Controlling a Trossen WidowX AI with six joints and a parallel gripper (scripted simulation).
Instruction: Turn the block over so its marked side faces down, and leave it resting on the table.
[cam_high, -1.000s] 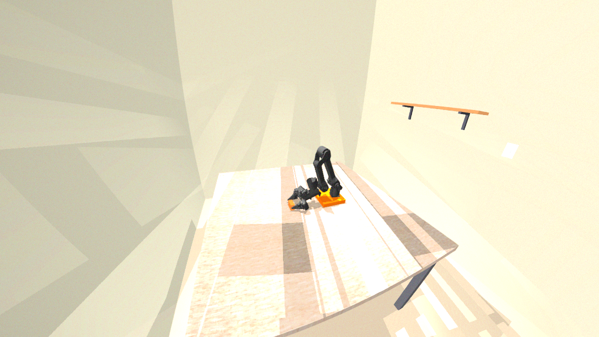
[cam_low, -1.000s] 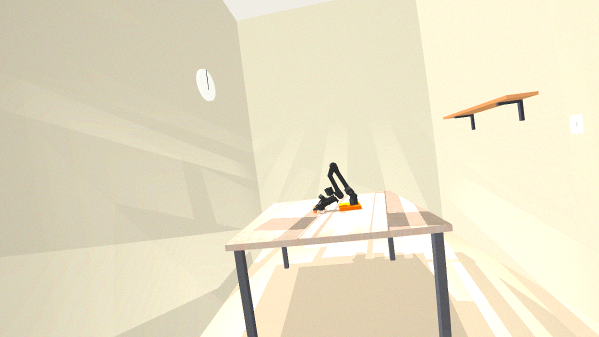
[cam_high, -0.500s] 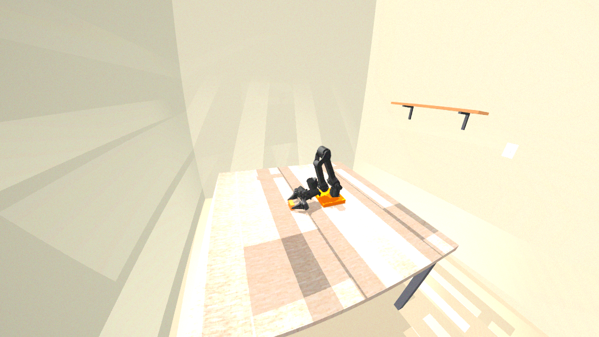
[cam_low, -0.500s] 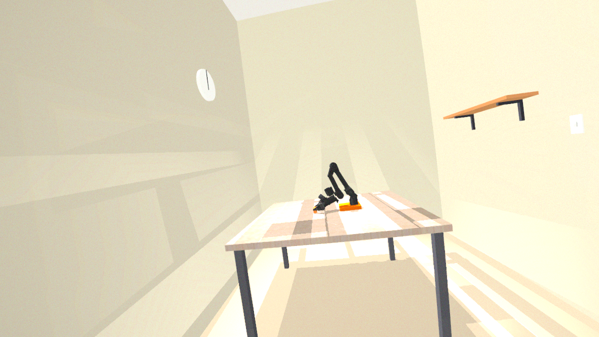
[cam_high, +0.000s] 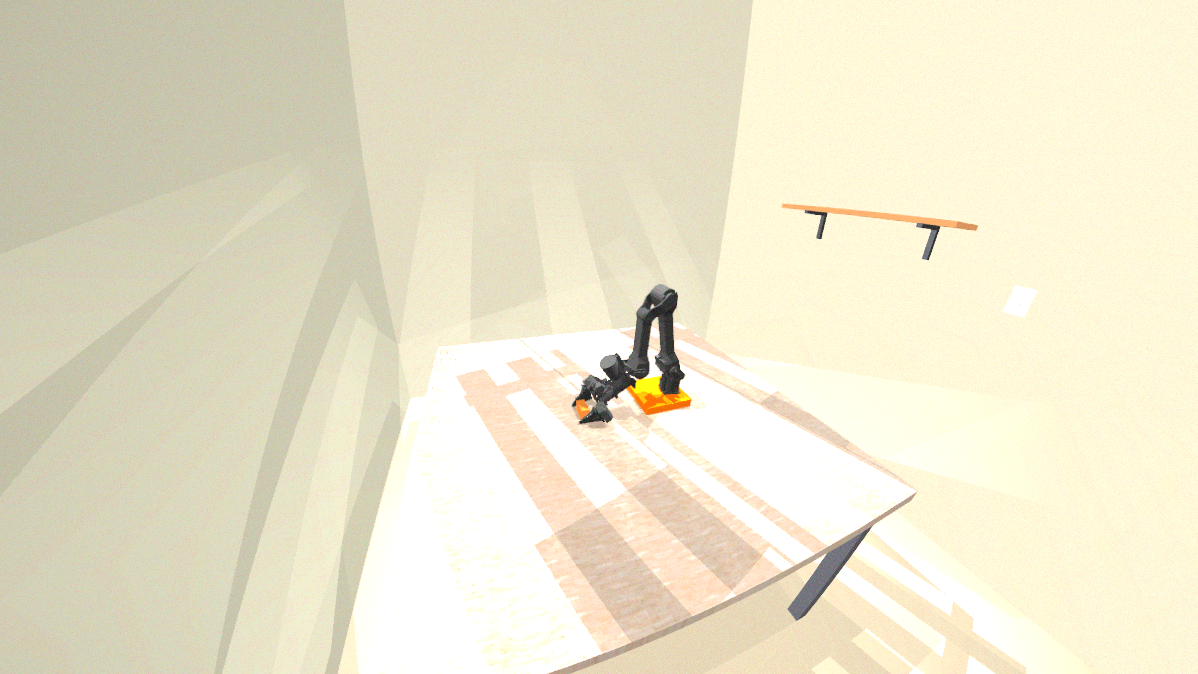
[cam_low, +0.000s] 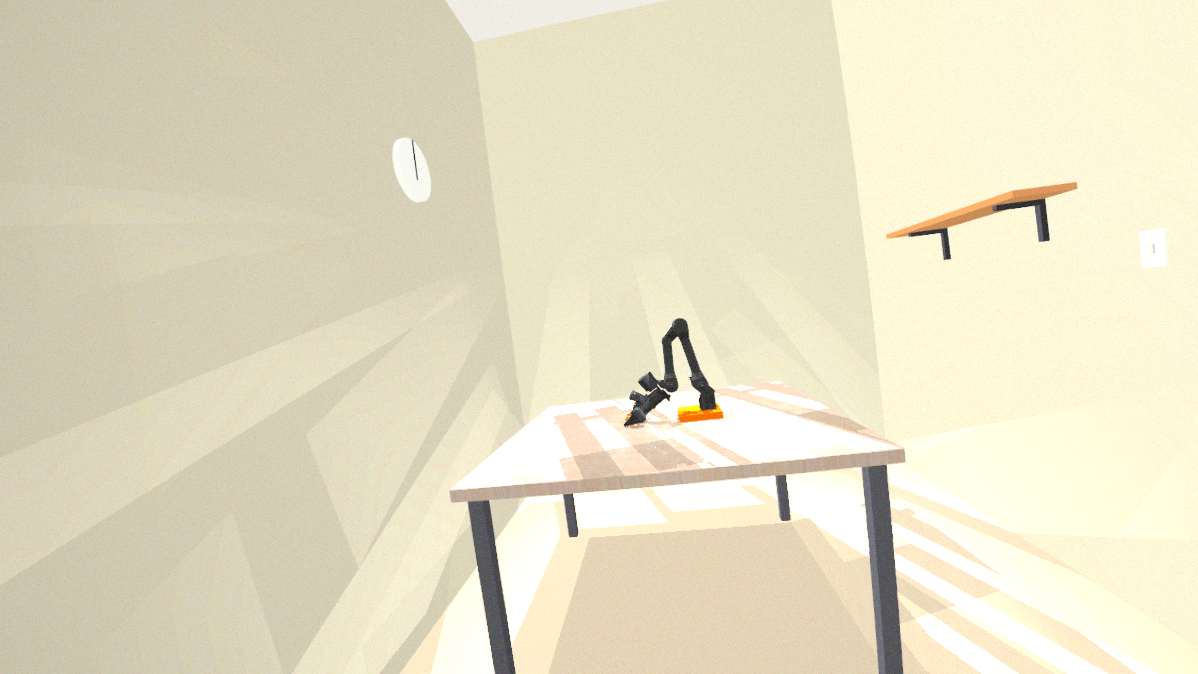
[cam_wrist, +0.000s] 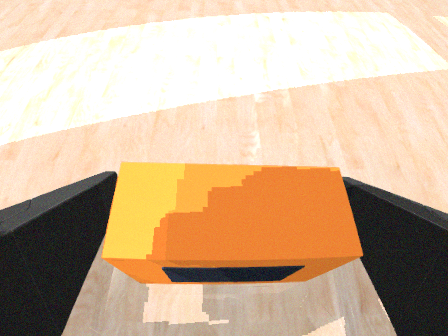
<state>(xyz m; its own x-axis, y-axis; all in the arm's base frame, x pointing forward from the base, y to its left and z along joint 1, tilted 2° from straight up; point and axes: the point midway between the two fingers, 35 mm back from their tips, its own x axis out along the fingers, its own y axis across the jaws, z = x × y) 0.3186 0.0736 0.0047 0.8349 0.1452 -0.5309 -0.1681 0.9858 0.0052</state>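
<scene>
Right now my gripper tip is 30 mm past the orange block and 10 mm below it.
</scene>
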